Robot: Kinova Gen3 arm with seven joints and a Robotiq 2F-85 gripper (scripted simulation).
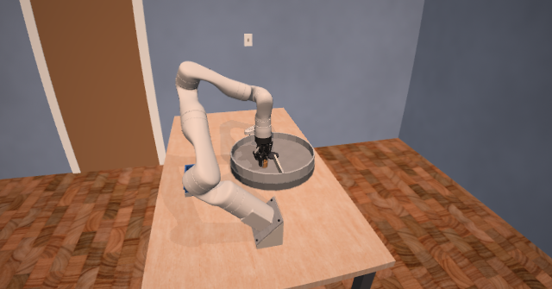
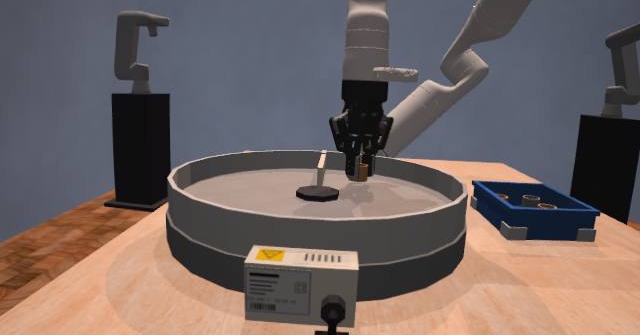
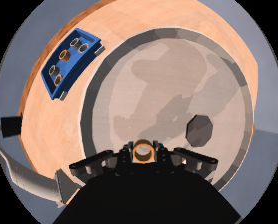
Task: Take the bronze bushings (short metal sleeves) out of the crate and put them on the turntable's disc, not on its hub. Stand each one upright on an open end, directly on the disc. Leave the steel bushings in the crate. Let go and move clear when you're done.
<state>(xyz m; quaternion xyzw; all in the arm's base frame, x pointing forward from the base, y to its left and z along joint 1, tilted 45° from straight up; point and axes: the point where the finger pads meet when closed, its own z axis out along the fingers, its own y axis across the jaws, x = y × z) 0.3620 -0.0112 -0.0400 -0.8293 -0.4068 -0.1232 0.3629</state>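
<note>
The blue crate lies 300 mm to the left of my hand, 60 mm below it and 20 mm behind it. Round my hand: grey turntable disc (90 mm ahead, 60 mm to the right, 30 mm below).
</note>
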